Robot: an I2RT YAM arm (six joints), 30 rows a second.
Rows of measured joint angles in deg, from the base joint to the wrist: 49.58, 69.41, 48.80, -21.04, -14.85, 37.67; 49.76, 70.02, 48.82, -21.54, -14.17, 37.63; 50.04, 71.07, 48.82, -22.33, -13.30, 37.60; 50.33, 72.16, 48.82, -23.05, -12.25, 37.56; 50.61, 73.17, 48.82, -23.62, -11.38, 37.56; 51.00, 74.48, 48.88, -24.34, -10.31, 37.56; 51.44, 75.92, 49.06, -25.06, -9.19, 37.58; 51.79, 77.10, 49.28, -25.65, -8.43, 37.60; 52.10, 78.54, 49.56, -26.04, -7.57, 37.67; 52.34, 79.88, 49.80, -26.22, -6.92, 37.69; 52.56, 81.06, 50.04, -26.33, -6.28, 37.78; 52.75, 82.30, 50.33, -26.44, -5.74, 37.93; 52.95, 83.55, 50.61, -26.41, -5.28, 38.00; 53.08, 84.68, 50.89, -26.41, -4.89, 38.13; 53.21, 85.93, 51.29, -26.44, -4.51, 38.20; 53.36, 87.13, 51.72, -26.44, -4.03, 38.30; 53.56, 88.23, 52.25, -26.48, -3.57, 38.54; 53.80, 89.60, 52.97, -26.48, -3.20, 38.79
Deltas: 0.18, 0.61, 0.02, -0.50, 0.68, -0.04; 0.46, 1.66, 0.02, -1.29, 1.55, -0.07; 0.75, 2.75, 0.02, -2.01, 2.60, -0.11; 1.03, 3.76, 0.02, -2.58, 3.47, -0.11; 1.42, 5.07, 0.08, -3.30, 4.54, -0.11; 1.86, 6.51, 0.26, -4.02, 5.66, -0.09; 2.21, 7.69, 0.48, -4.61, 6.42, -0.07; 2.52, 9.13, 0.76, -5.00, 7.28, 0.00; 2.76, 10.47, 1.00, -5.18, 7.93, 0.02; 2.98, 11.65, 1.24, -5.29, 8.57, 0.11; 3.17, 12.89, 1.53, -5.40, 9.11, 0.26; 3.37, 14.14, 1.81, -5.37, 9.57, 0.33; 3.50, 15.27, 2.09, -5.37, 9.96, 0.46; 3.63, 16.52, 2.49, -5.40, 10.34, 0.53; 3.78, 17.72, 2.92, -5.40, 10.82, 0.63; 3.98, 18.82, 3.45, -5.44, 11.28, 0.87; 4.22, 20.19, 4.17, -5.44, 11.65, 1.12
